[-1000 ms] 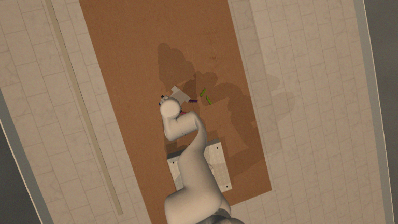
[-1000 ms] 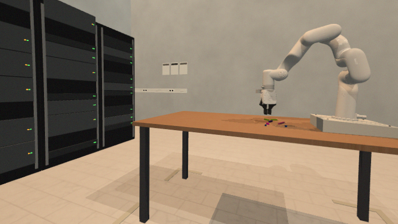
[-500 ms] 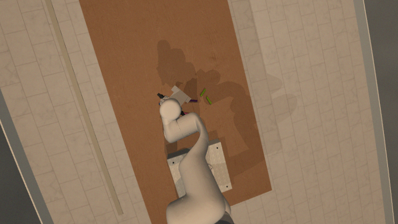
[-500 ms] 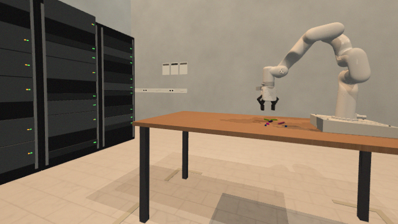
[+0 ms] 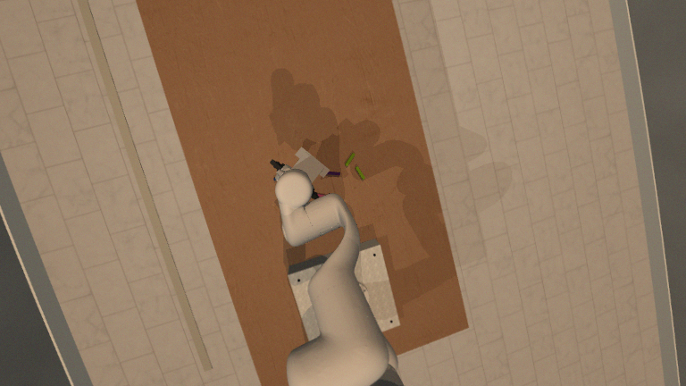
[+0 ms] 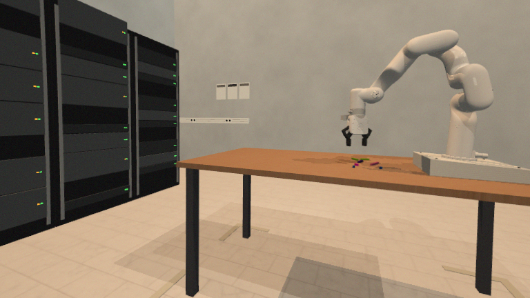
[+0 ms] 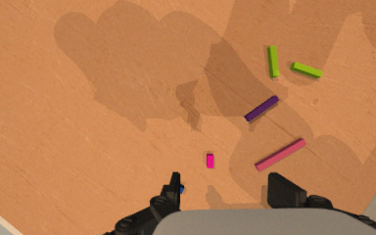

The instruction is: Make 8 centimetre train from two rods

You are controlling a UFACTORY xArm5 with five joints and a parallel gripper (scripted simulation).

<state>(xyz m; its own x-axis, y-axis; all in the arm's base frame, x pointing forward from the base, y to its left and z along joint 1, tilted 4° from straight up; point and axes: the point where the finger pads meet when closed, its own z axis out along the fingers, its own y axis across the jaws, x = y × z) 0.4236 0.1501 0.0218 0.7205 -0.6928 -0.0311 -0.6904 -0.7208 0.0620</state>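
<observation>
My gripper is now 120 mm to the left of the purple rod and 110 mm above it. Round my hand: blue rod: 70 mm to the left, 110 mm below; pink rod: 80 mm behind, 90 mm to the right, 110 mm below; magenta rod: 110 mm below.
</observation>
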